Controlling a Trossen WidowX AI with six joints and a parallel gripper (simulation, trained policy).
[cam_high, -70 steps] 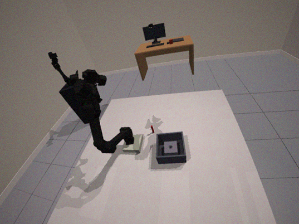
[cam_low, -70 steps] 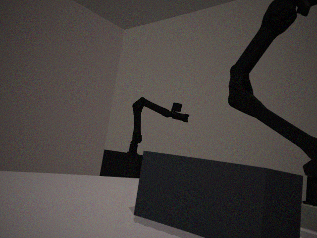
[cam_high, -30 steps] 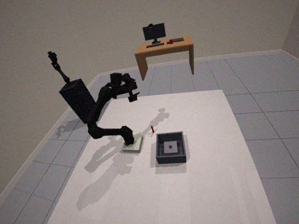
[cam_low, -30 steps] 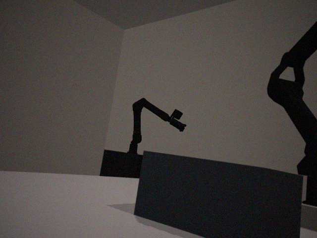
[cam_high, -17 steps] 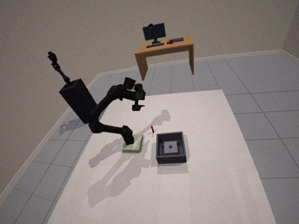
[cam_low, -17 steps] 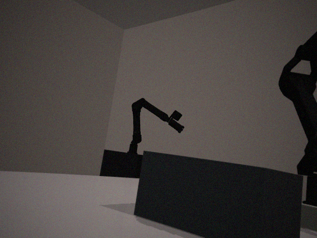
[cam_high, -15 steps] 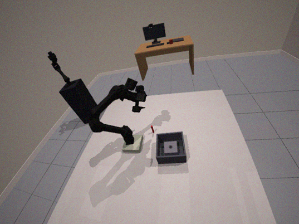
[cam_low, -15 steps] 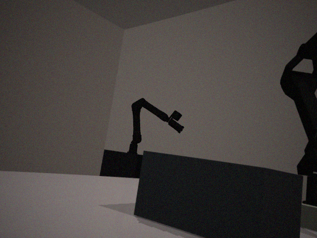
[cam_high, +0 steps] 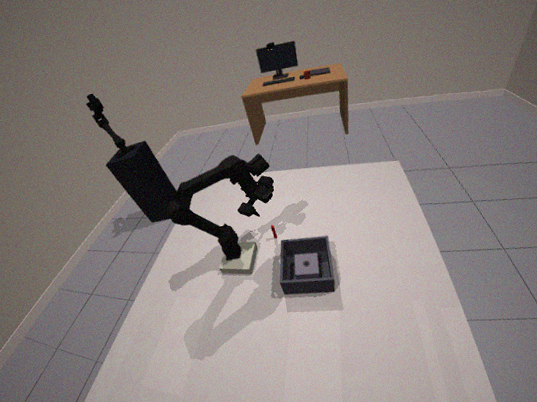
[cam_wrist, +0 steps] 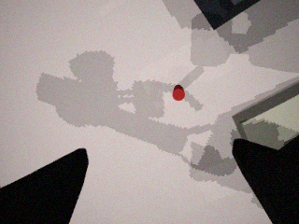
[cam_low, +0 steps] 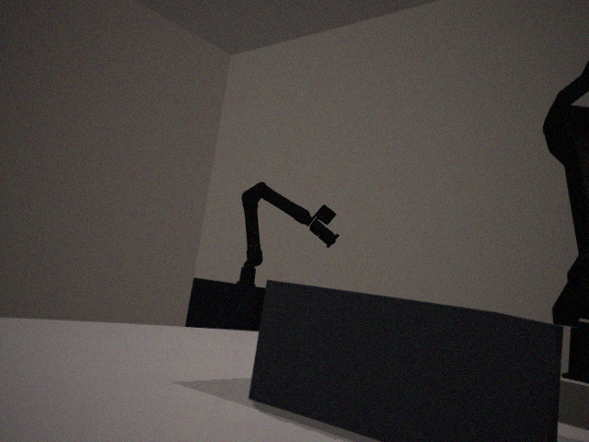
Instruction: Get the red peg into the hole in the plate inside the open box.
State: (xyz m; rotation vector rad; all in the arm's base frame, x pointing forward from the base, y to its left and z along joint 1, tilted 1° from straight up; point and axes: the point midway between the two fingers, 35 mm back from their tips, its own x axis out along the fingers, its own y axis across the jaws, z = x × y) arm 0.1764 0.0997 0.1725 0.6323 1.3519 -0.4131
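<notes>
My gripper tip is 1 cm short of the red peg, 2 cm to the left of it and 14 cm above it. The rest, counted from my gripper tip: dark box: 13 cm ahead, 23 cm to the right, 16 cm below.
</notes>
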